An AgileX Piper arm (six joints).
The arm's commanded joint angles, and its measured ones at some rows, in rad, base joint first. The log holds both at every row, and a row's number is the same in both.
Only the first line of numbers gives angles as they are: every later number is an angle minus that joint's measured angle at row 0.
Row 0, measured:
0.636, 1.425, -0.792, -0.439, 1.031, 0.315
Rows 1 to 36, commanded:
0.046, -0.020, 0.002, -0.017, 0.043, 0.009
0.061, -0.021, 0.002, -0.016, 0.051, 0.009
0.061, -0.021, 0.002, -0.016, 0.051, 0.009
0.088, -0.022, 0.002, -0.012, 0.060, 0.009
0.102, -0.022, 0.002, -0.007, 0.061, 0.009
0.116, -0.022, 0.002, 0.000, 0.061, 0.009
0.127, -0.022, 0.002, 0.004, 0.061, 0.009
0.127, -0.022, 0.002, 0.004, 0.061, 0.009
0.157, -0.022, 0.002, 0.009, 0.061, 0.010
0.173, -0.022, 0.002, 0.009, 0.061, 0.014
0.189, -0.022, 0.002, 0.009, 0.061, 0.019
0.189, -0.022, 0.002, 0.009, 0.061, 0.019
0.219, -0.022, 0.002, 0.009, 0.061, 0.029
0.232, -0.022, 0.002, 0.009, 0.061, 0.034
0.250, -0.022, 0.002, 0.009, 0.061, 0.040
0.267, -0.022, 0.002, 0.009, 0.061, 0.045
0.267, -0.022, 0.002, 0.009, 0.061, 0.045
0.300, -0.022, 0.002, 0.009, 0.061, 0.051
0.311, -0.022, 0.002, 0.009, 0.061, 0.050
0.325, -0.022, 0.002, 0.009, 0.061, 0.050
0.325, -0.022, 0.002, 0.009, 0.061, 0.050
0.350, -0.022, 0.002, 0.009, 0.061, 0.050
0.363, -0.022, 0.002, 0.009, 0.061, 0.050
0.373, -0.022, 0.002, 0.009, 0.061, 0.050
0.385, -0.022, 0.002, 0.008, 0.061, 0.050
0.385, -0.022, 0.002, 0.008, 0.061, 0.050
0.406, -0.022, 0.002, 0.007, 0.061, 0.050
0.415, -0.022, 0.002, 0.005, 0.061, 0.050
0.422, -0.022, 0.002, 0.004, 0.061, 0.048
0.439, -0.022, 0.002, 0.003, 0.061, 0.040
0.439, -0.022, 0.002, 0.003, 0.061, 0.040
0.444, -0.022, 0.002, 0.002, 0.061, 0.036
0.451, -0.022, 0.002, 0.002, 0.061, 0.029
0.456, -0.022, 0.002, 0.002, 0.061, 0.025
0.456, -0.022, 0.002, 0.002, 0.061, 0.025
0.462, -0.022, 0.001, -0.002, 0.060, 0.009
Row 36, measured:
0.451, -0.011, 0.000, 0.029, 0.040, 0.035
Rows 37 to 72, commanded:
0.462, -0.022, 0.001, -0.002, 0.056, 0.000
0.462, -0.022, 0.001, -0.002, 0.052, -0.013
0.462, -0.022, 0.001, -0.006, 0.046, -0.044
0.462, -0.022, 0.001, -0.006, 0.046, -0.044
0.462, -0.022, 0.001, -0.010, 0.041, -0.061
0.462, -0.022, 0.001, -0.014, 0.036, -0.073
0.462, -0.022, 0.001, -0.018, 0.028, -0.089
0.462, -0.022, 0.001, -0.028, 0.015, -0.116
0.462, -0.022, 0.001, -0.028, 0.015, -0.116
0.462, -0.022, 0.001, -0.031, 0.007, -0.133
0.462, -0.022, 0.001, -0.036, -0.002, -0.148
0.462, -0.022, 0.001, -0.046, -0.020, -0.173
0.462, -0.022, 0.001, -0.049, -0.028, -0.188
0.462, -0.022, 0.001, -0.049, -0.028, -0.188
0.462, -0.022, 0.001, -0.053, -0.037, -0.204
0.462, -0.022, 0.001, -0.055, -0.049, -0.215
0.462, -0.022, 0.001, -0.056, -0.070, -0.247
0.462, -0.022, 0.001, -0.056, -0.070, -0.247
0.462, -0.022, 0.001, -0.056, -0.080, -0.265
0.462, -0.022, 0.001, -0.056, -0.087, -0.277
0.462, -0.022, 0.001, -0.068, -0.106, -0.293
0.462, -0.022, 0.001, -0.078, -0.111, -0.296
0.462, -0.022, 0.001, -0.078, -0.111, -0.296
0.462, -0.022, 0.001, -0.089, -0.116, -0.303
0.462, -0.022, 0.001, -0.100, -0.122, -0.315
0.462, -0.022, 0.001, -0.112, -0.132, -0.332
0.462, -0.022, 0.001, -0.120, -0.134, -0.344
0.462, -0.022, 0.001, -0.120, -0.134, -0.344
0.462, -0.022, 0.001, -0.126, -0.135, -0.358
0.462, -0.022, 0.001, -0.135, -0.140, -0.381
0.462, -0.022, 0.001, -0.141, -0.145, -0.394
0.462, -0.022, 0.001, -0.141, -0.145, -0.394
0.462, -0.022, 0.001, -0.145, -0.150, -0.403
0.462, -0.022, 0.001, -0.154, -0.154, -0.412
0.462, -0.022, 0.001, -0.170, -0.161, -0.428
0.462, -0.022, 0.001, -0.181, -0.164, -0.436
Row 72, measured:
0.458, -0.011, 0.000, -0.120, -0.151, -0.403
